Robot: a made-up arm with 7 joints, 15 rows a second.
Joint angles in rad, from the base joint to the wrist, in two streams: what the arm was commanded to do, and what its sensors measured. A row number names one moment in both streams.
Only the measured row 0 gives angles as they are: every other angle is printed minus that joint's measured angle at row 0.
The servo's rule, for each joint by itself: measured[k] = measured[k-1] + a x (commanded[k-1-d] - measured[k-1]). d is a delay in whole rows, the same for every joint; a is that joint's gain. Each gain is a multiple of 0.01, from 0.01 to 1. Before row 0 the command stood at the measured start. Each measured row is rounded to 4 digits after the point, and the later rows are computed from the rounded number. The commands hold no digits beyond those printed.
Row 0, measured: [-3.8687, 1.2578, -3.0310, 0.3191, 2.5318, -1.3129, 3.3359]
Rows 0 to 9, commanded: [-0.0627, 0.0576, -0.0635, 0.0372, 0.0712, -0.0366, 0.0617]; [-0.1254, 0.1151, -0.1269, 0.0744, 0.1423, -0.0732, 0.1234]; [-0.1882, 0.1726, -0.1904, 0.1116, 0.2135, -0.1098, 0.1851]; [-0.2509, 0.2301, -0.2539, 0.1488, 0.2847, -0.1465, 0.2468]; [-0.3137, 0.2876, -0.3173, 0.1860, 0.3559, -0.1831, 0.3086]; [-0.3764, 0.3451, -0.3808, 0.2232, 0.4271, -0.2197, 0.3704]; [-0.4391, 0.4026, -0.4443, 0.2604, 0.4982, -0.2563, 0.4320]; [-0.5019, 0.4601, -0.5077, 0.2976, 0.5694, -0.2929, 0.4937]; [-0.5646, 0.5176, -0.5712, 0.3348, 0.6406, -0.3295, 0.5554]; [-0.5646, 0.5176, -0.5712, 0.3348, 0.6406, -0.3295, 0.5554]
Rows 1 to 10, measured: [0.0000, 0.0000, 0.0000, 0.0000, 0.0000, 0.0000, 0.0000]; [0.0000, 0.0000, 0.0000, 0.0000, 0.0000, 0.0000, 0.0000]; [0.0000, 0.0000, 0.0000, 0.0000, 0.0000, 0.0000, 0.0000]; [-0.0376, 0.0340, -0.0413, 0.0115, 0.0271, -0.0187, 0.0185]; [-0.0903, 0.0818, -0.0969, 0.0310, 0.0709, -0.0465, 0.0500]; [-0.1490, 0.1354, -0.1577, 0.0560, 0.1251, -0.0788, 0.0905]; [-0.2101, 0.1913, -0.2202, 0.0848, 0.1857, -0.1133, 0.1374]; [-0.2723, 0.2481, -0.2833, 0.1162, 0.2504, -0.1489, 0.1888]; [-0.3348, 0.3053, -0.3467, 0.1494, 0.3175, -0.1850, 0.2433]; [-0.3974, 0.3627, -0.4101, 0.1838, 0.3862, -0.2214, 0.2999]
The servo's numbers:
d 3
a 0.60 0.59 0.65 0.31 0.38 0.51 0.30

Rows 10 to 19, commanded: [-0.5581, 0.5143, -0.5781, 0.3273, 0.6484, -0.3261, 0.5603]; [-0.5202, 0.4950, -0.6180, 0.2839, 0.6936, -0.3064, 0.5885]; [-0.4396, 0.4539, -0.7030, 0.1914, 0.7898, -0.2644, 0.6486]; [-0.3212, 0.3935, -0.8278, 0.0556, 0.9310, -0.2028, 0.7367]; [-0.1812, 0.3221, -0.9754, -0.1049, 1.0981, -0.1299, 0.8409]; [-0.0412, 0.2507, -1.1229, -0.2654, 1.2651, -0.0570, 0.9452]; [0.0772, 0.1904, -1.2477, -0.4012, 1.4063, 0.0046, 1.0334]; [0.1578, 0.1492, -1.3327, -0.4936, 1.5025, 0.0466, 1.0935]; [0.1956, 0.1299, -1.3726, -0.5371, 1.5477, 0.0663, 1.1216]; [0.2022, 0.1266, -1.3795, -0.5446, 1.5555, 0.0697, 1.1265]
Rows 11 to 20, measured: [-0.4601, 0.4202, -0.4735, 0.2191, 0.4558, -0.2579, 0.3580]; [-0.5228, 0.4777, -0.5370, 0.2550, 0.5260, -0.2944, 0.4172]; [-0.5479, 0.5012, -0.5592, 0.2797, 0.5695, -0.3123, 0.4587]; [-0.5540, 0.5089, -0.5715, 0.2945, 0.5995, -0.3193, 0.4892]; [-0.5337, 0.5007, -0.6017, 0.2912, 0.6353, -0.3127, 0.5190]; [-0.4772, 0.4731, -0.6675, 0.2603, 0.6940, -0.2881, 0.5579]; [-0.3836, 0.4261, -0.7717, 0.1968, 0.7841, -0.2446, 0.6115]; [-0.2622, 0.3647, -0.9041, 0.1033, 0.9034, -0.1861, 0.6803]; [-0.1296, 0.2974, -1.0463, -0.0110, 1.0408, -0.1203, 0.7598]; [-0.0055, 0.2343, -1.1772, -0.1320, 1.1797, -0.0566, 0.8419]
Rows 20 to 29, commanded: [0.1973, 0.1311, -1.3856, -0.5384, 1.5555, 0.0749, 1.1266]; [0.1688, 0.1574, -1.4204, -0.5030, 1.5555, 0.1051, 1.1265]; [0.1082, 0.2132, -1.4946, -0.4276, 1.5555, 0.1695, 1.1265]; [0.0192, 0.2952, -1.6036, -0.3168, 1.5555, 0.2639, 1.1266]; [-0.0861, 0.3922, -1.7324, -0.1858, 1.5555, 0.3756, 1.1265]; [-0.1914, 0.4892, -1.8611, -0.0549, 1.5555, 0.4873, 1.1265]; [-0.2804, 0.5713, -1.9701, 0.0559, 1.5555, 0.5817, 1.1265]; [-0.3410, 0.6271, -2.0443, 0.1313, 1.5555, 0.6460, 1.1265]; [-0.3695, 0.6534, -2.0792, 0.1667, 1.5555, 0.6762, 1.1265]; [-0.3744, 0.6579, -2.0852, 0.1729, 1.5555, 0.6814, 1.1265]
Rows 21 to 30, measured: [0.0925, 0.1841, -1.2783, -0.2441, 1.3024, -0.0040, 0.9174]; [0.1544, 0.1521, -1.3396, -0.3349, 1.3956, 0.0319, 0.9787]; [0.1831, 0.1371, -1.3655, -0.3999, 1.4564, 0.0512, 1.0230]; [0.1916, 0.1336, -1.3786, -0.4428, 1.4941, 0.0633, 1.0541]; [0.1779, 0.1476, -1.4058, -0.4615, 1.5174, 0.0846, 1.0758]; [0.1361, 0.1863, -1.4635, -0.4510, 1.5319, 0.1279, 1.0910]; [0.0660, 0.2506, -1.5546, -0.4094, 1.5409, 0.1973, 1.1017]; [-0.0253, 0.3341, -1.6702, -0.3401, 1.5464, 0.2882, 1.1091]; [-0.1250, 0.4256, -1.7943, -0.2517, 1.5499, 0.3897, 1.1143]; [-0.2182, 0.5116, -1.9086, -0.1563, 1.5520, 0.4876, 1.1180]
